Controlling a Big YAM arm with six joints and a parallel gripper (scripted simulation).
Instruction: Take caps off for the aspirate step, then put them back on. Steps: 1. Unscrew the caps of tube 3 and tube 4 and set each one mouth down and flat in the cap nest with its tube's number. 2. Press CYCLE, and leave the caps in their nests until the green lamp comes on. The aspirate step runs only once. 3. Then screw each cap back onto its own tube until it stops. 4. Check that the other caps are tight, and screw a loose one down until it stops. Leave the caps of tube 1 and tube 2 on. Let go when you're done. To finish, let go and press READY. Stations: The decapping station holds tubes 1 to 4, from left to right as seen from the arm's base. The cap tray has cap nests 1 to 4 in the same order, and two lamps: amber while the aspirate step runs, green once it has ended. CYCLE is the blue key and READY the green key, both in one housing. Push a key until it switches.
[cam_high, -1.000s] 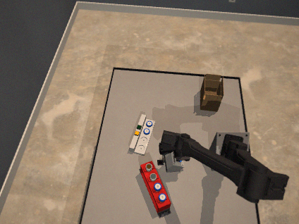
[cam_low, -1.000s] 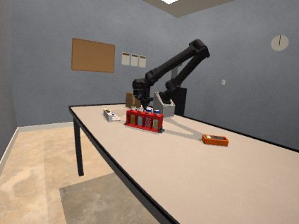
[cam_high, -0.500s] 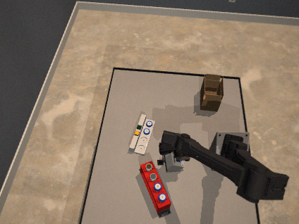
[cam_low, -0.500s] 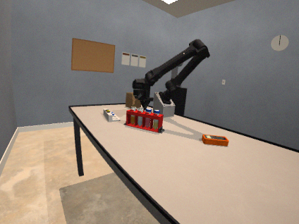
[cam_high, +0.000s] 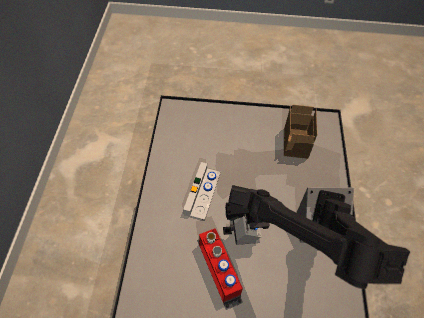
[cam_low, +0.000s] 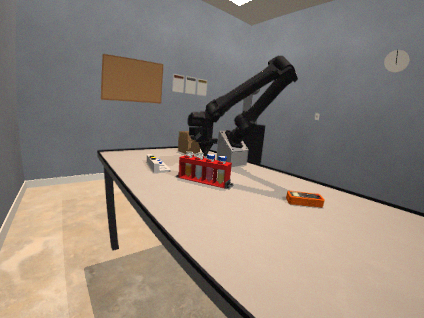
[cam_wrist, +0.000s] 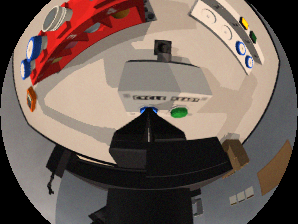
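My gripper is now 2 cm above the blue key. From my hand the other things lie so: green key 5 cm to the right, 1 cm below; then key housing 3 cm below, 2 cm to the right, 2 cm ahead; then blue tube cap 22 cm to the right, 18 cm ahead, 7 cm below.
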